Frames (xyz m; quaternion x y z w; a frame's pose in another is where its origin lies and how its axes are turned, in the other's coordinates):
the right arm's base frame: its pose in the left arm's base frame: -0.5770 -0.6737 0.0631 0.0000 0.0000 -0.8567 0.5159
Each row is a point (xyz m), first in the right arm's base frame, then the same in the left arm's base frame.
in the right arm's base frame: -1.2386 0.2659 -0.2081
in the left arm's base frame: 0.2374 0.2967 -0.1450
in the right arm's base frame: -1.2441 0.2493 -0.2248
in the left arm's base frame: 0.2253 0.3093 -0.1617
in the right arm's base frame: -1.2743 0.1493 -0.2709
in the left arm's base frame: 0.1510 0.3828 -0.2078
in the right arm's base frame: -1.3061 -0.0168 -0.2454
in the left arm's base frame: 0.0191 0.4886 -0.1823
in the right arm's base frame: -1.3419 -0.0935 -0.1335
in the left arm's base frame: -0.0320 0.5561 -0.0704
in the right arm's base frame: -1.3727 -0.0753 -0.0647
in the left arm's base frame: -0.0015 0.5748 -0.0016
